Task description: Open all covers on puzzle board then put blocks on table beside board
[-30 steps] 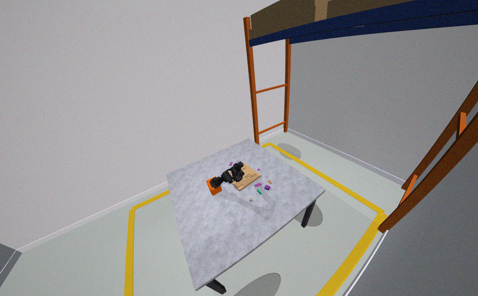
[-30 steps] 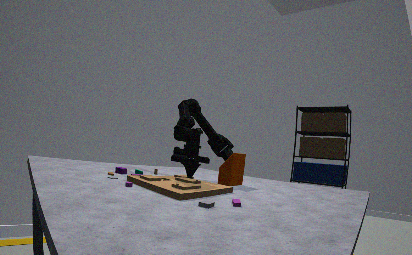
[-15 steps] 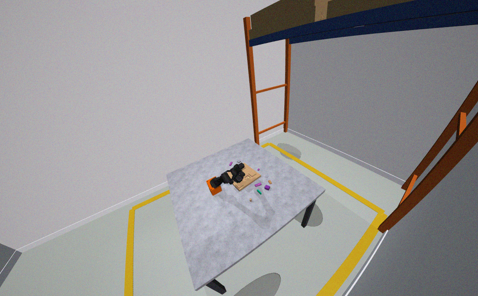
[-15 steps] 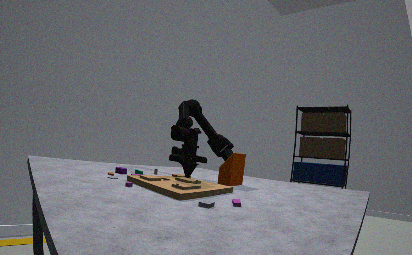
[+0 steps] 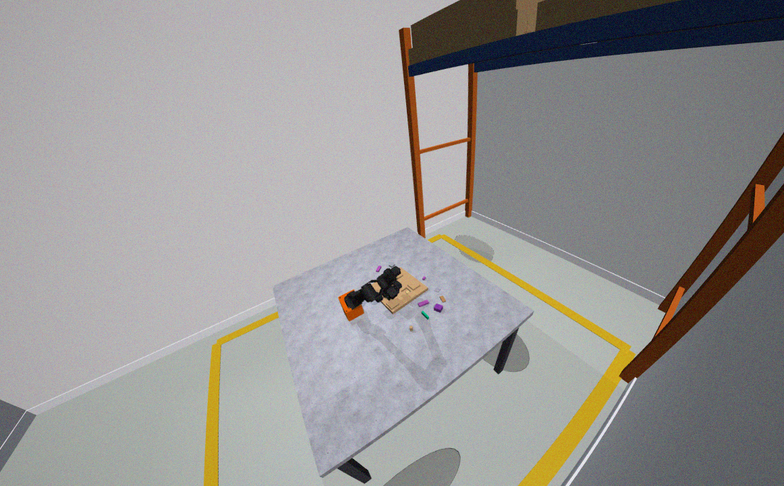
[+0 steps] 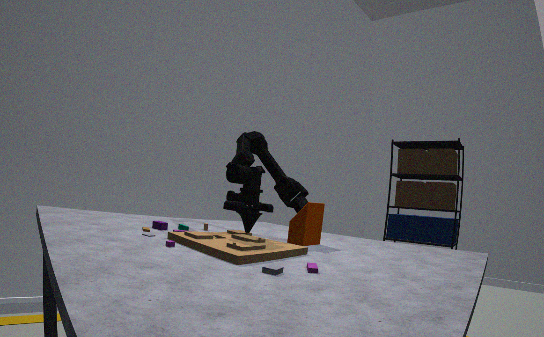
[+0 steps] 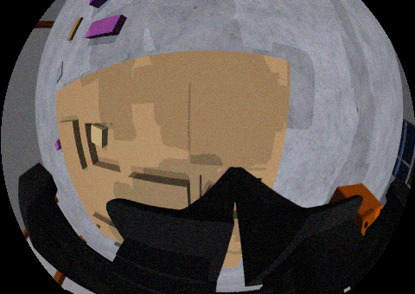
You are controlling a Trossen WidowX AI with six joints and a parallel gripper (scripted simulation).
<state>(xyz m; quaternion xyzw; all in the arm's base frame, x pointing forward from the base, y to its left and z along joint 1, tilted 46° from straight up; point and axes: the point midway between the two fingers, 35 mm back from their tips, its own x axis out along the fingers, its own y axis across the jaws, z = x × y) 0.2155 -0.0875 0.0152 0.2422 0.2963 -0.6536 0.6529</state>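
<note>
My gripper tip is now 10 cm short of the tan puzzle board, 6 cm to the right of it and 1 cm above it.
</note>
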